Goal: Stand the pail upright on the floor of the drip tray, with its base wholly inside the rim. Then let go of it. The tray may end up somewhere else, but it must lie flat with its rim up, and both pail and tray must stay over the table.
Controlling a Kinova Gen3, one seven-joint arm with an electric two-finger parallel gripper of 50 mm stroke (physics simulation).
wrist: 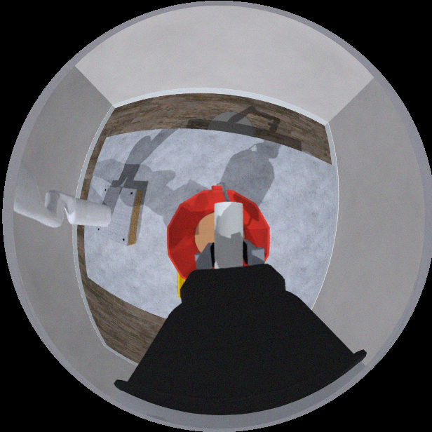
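The red pail hangs below my gripper with its open top facing the camera; a tan round area shows inside it. Its pale grey handle grip crosses over the opening. My gripper is shut on this handle grip, one finger on each side. A small yellow strip shows at the lower left of the pail, probably part of the drip tray. The rest of it is hidden behind the pail and the black gripper body. The pail's base and its height above the tray or table cannot be seen.
The pale blue-grey table top lies below, with wooden floor beyond its edges. At the left are a grey plate-topped block with a brown side and a white arm-like part. Dark shadows fall across table and floor.
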